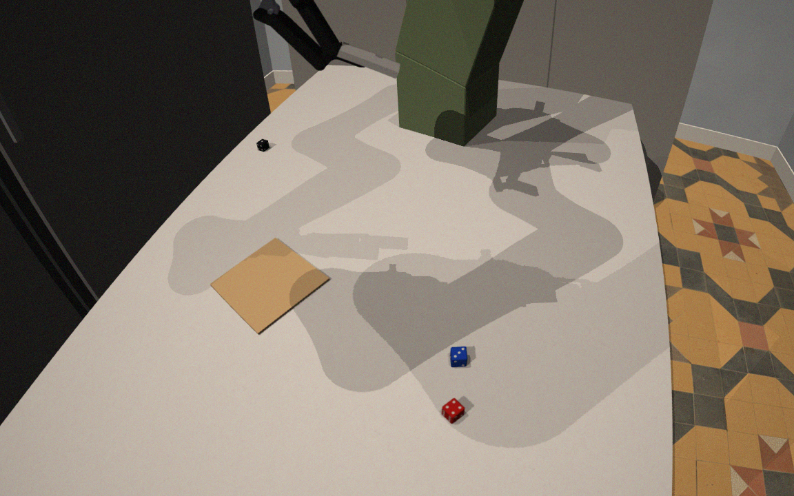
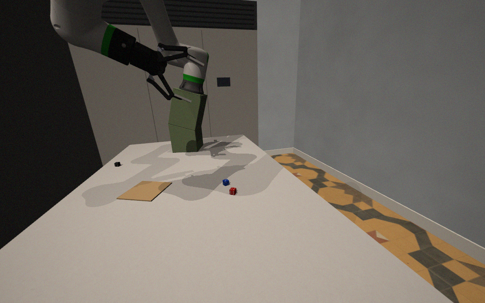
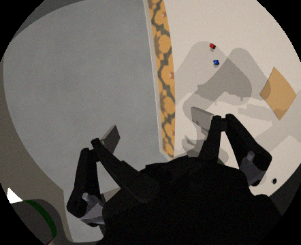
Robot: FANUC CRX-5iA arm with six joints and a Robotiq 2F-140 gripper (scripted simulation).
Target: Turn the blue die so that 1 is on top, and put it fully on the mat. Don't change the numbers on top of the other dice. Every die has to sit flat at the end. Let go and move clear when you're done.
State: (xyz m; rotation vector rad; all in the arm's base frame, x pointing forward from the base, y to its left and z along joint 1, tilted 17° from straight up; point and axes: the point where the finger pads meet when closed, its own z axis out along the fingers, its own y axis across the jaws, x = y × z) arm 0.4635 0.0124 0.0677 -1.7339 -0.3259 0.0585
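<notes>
The black die lies 450 mm to the right of my hand, 390 mm below it and 270 mm behind it. From my hand the other things lie so: mat (400 mm below, 230 mm to the right, 80 mm ahead); blue die (390 mm below, 120 mm ahead, 80 mm to the left); red die (390 mm below, 190 mm ahead, 100 mm to the left).
</notes>
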